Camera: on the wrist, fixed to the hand. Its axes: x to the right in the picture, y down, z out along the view.
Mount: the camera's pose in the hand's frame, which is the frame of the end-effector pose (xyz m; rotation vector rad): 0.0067 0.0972 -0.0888 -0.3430 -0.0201 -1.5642
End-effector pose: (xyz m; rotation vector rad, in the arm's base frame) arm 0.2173 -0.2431 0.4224 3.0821 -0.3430 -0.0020
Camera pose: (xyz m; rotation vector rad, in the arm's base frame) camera 0.2030 -0.3358 0.5151 2.1824 1.7651 -0.1156
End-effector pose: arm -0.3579 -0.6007 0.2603 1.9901 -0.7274 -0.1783
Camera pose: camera -0.3566 -0.5716 0.3889 1.7717 0.9373 -1.1209
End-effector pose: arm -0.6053 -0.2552 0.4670 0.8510 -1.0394 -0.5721
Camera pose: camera -0.5197 -0.1763 0.5289 1.2360 -0.0623 -1.9837
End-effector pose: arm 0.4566 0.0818 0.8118 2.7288 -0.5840 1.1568
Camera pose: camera 0.3634 0.0133 0.8750 1.8748 1.0859 0.4606
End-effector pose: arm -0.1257 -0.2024 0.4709 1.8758 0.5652 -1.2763
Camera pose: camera -0.0025 -0.1896 0.5160 0.9015 2.2932 -1.8323
